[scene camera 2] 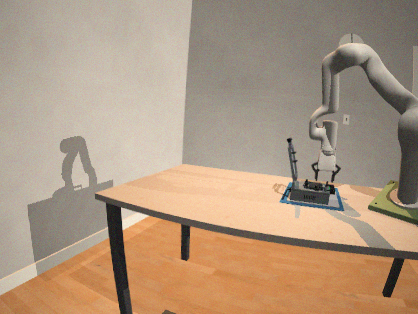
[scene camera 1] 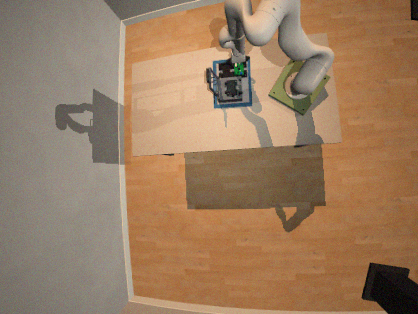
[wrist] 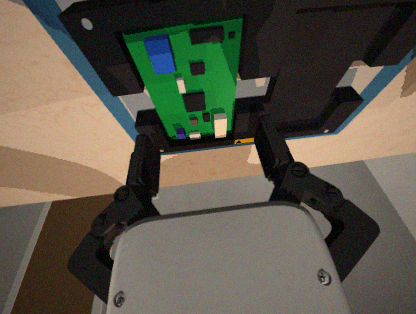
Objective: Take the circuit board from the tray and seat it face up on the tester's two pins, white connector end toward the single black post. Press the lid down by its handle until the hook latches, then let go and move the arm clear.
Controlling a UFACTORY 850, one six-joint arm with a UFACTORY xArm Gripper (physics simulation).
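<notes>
The green circuit board (scene camera 1: 239, 69) (wrist: 210, 82) lies component side up in one slot of the black tray (wrist: 102, 62); its cream-white connector (wrist: 220, 125) is at the end nearest my gripper. My gripper (scene camera 1: 240, 60) (scene camera 2: 325, 178) (wrist: 204, 136) is open and empty above the tray's near edge, its fingers spread wider than the board in the wrist view. The grey tester (scene camera 1: 244, 93) (scene camera 2: 310, 195) stands beside the tray. Its lid (scene camera 2: 293, 162) stands upright, with the dark handle (scene camera 2: 289, 141) at the top. The tester's pins, black post and hook are too small to make out.
A blue-edged base (scene camera 1: 250, 90) (scene camera 2: 300, 205) (wrist: 111, 112) lies under the tester and tray. The raised lid is a tall obstacle on the tester's far side from the arm's base. The arm stands on a green plate (scene camera 1: 302, 107) (scene camera 2: 382, 201) on the wooden table (scene camera 1: 170, 120) (scene camera 2: 200, 200).
</notes>
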